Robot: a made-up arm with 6 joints. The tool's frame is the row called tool.
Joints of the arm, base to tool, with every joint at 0 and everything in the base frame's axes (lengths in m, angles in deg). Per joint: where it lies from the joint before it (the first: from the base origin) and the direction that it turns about. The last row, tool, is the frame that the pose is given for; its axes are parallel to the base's.
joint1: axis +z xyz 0 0 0.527
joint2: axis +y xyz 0 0 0
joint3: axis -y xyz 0 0 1.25
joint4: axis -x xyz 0 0 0
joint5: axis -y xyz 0.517 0 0
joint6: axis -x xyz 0 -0.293 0
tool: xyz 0 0 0
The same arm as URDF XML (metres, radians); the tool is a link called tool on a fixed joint. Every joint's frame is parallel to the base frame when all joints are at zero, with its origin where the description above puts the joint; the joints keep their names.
<robot name="arm">
  <joint name="tool_joint" type="fixed">
    <parent link="link6"/>
    <child link="tool"/>
    <origin xyz="0 0 0" rpy="0 0 0"/>
  </joint>
  <joint name="joint6" type="continuous">
    <parent link="link5"/>
    <child link="link6"/>
    <origin xyz="0 -0.293 0" rpy="0 0 0"/>
    <axis xyz="-1 0 0"/>
  </joint>
  <joint name="joint5" type="continuous">
    <parent link="link4"/>
    <child link="link5"/>
    <origin xyz="0.517 0 0" rpy="0 0 0"/>
    <axis xyz="0 -1 0"/>
  </joint>
  <joint name="joint4" type="continuous">
    <parent link="link3"/>
    <child link="link4"/>
    <origin xyz="0 0 0" rpy="0 0 0"/>
    <axis xyz="-1 0 0"/>
  </joint>
  <joint name="joint3" type="continuous">
    <parent link="link2"/>
    <child link="link3"/>
    <origin xyz="0 0 1.25" rpy="0 0 0"/>
    <axis xyz="0 -1 0"/>
  </joint>
  <joint name="joint2" type="continuous">
    <parent link="link1"/>
    <child link="link2"/>
    <origin xyz="0 0 0" rpy="0 0 0"/>
    <axis xyz="0 1 0"/>
  </joint>
  <joint name="joint1" type="continuous">
    <parent link="base_link"/>
    <child link="link1"/>
    <origin xyz="0 0 0.527" rpy="0 0 0"/>
    <axis xyz="0 0 1"/>
  </joint>
  <link name="base_link"/>
  <link name="link1"/>
  <link name="link2"/>
  <link name="link3"/>
  <link name="link4"/>
  <link name="link5"/>
  <link name="link6"/>
  <link name="tool"/>
</robot>

